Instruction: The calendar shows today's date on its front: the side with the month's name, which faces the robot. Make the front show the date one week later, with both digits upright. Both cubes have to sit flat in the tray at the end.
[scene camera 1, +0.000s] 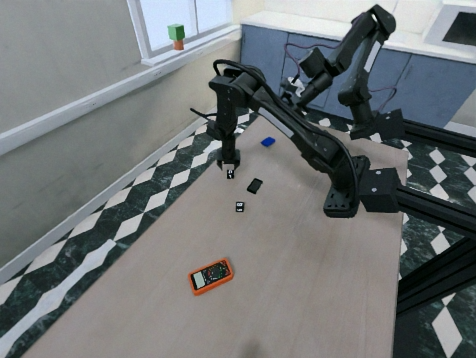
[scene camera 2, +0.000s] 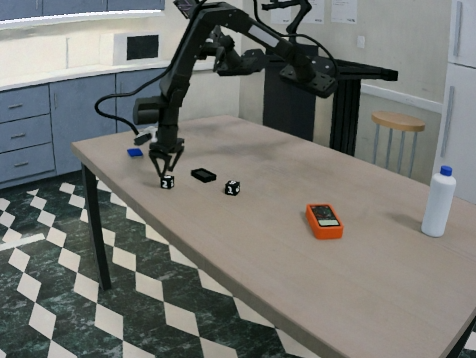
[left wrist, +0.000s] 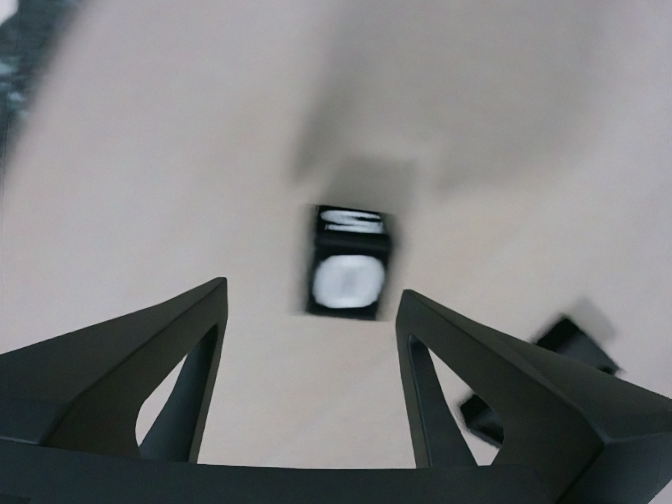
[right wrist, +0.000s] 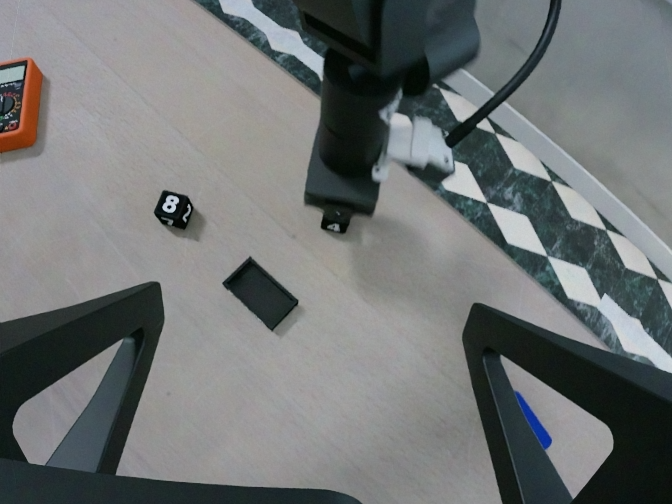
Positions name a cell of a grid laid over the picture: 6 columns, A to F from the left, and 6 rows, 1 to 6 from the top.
Note:
In view: my left gripper (scene camera 2: C3), my right gripper (right wrist: C4), a black calendar tray (left wrist: E4) and a black number cube (left wrist: D4).
The black calendar tray is seen too in the right wrist view (right wrist: C4). My left gripper shows as well in the left wrist view (left wrist: C4) and in the right wrist view (right wrist: D3).

